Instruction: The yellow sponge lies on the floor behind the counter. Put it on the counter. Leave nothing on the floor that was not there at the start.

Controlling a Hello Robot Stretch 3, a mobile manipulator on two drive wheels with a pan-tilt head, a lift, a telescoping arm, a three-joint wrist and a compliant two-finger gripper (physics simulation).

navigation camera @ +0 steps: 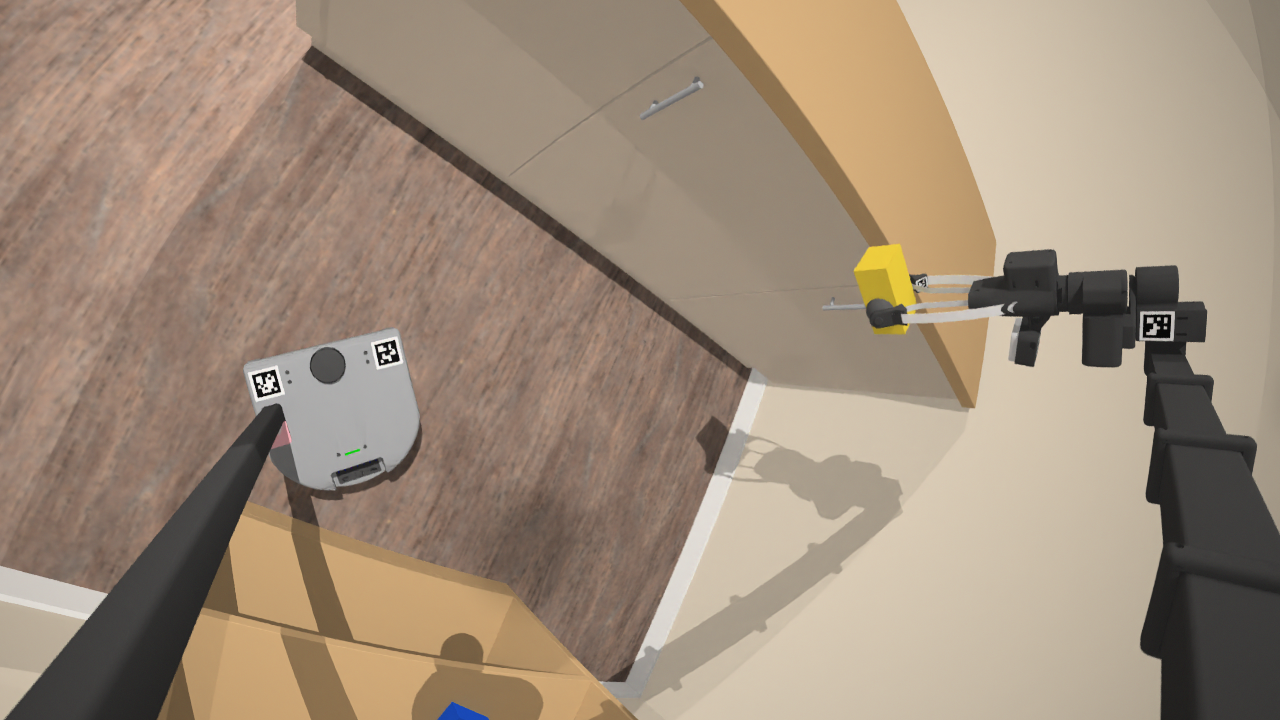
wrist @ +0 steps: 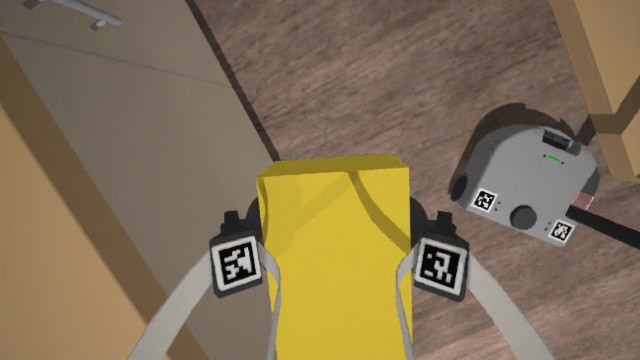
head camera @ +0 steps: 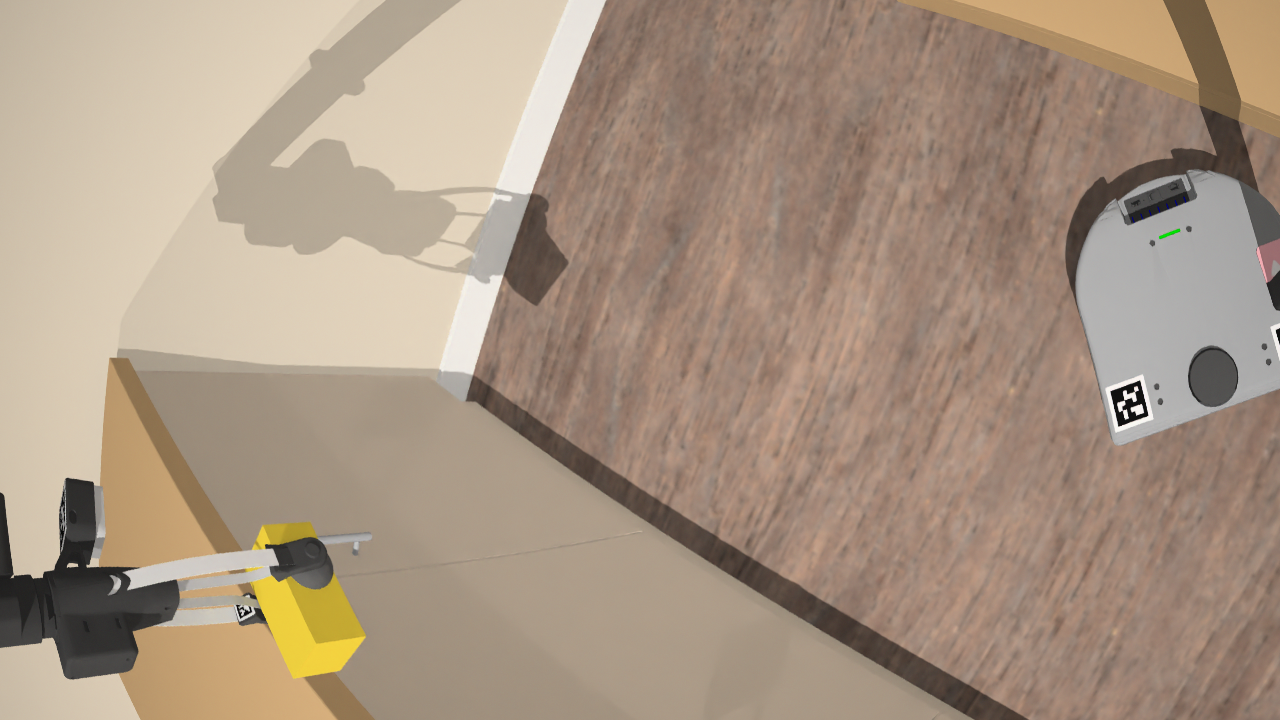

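Seen in the pictures: gripper, between the fingertips: [navigation camera: 875, 299] [head camera: 315, 581]; robot's base, origin of its link: [navigation camera: 327, 363] [head camera: 1208, 374].
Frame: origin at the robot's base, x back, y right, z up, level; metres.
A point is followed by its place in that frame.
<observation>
The yellow sponge [head camera: 324, 626] {x -0.011, y 0.572, z 0.993 m} [navigation camera: 881, 268] {x -0.023, y 0.568, z 1.001 m} [wrist: 340, 305] is a block held in the air. My gripper [head camera: 281, 586] {x 0.023, y 0.623, z 0.963 m} [navigation camera: 900, 298] {x 0.023, y 0.623, z 0.963 m} [wrist: 336, 219] {x 0.023, y 0.623, z 0.963 m} is shut on it, with one fingertip pressed to each side. In the head and navigation views the sponge overlaps the front edge of the counter [head camera: 147, 501] {x 0.177, y 1.233, z 0.910 m} [navigation camera: 881, 107] {x -0.300, y 0.888, z 0.910 m} [wrist: 45, 250], which has a wooden top and a grey-beige front. No contact between sponge and counter shows, and its exact height above the top is hard to tell. The wrist and fingers reach across over the wooden top.
My grey base [head camera: 1163, 295] {x 0.118, y 0.039, z 0.160 m} [navigation camera: 335, 416] {x 0.105, y -0.013, z 0.160 m} [wrist: 530, 172] stands on the wood floor. A wooden unit [head camera: 1100, 35] {x 0.508, y -0.026, z 0.100 m} [navigation camera: 429, 582] {x 0.589, y 0.069, z 0.100 m} [wrist: 595, 55] is beside it, with a blue thing [navigation camera: 460, 713] {x 0.607, y 0.004, z 0.545 m} there. A drawer handle [head camera: 344, 538] {x 0.081, y 0.961, z 0.717 m} [navigation camera: 841, 307] {x 0.081, y 0.961, z 0.723 m} projects below the sponge. A beige wall meets the counter's end.
</observation>
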